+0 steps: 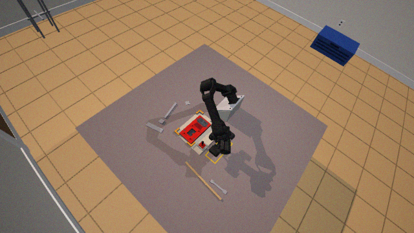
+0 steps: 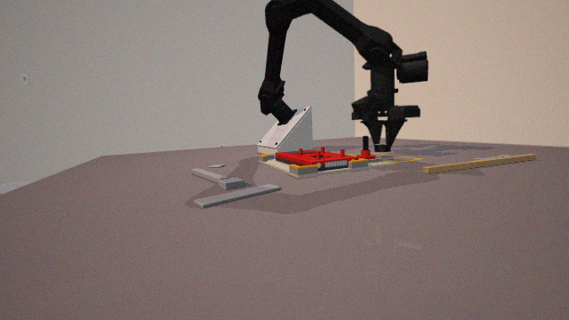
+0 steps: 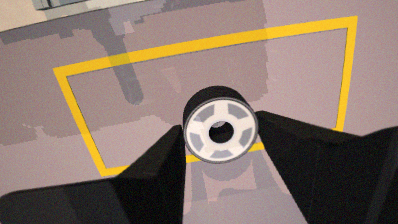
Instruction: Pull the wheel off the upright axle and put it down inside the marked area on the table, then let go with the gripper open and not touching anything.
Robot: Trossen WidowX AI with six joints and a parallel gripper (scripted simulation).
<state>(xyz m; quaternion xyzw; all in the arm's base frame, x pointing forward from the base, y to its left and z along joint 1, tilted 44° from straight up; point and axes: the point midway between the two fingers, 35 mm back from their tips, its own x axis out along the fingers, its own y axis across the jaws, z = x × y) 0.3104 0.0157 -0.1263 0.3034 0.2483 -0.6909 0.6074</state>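
The wheel lies right at my gripper tip. The rest, counted from my gripper tip: wooden stick 23 cm ahead, 3 cm to the left, 2 cm below.
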